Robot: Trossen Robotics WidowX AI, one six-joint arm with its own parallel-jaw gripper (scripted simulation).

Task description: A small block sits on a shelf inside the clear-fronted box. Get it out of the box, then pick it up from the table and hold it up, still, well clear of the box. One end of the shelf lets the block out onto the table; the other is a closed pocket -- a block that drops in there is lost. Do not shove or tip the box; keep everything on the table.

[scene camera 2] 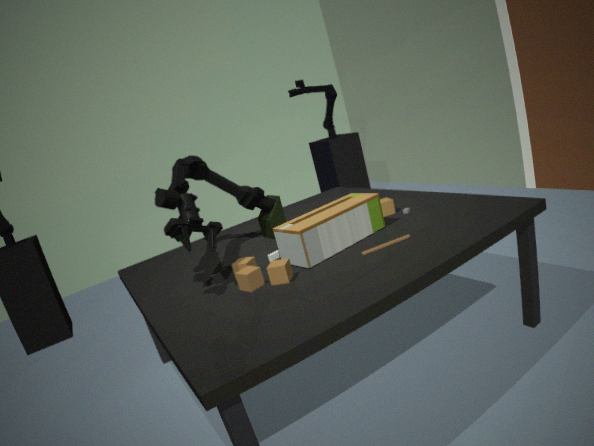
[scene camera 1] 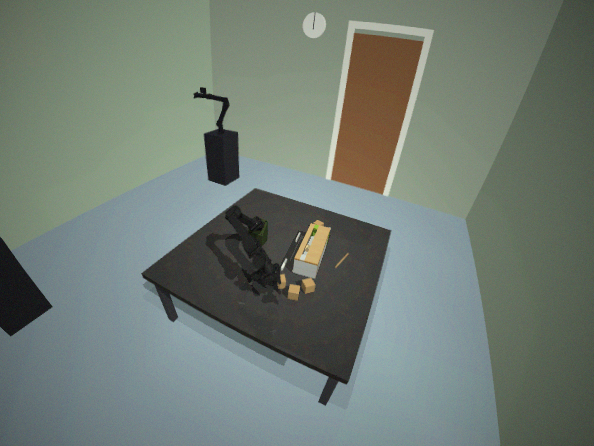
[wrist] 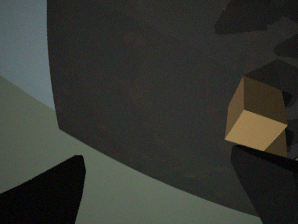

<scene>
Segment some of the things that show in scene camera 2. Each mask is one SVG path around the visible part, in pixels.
My gripper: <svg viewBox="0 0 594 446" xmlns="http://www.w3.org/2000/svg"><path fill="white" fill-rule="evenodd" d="M181 207L179 218L171 218L165 225L165 236L176 239L188 251L191 251L190 236L192 232L203 232L203 239L207 241L209 249L213 253L216 236L223 230L222 224L210 221L207 226L202 226L203 218L199 218L198 207L193 204Z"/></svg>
A long box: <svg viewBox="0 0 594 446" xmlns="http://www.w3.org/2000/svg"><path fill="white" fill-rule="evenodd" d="M379 193L351 193L273 228L279 250L268 255L269 262L280 257L281 259L289 258L291 265L309 270L372 233L385 228Z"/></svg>
</scene>
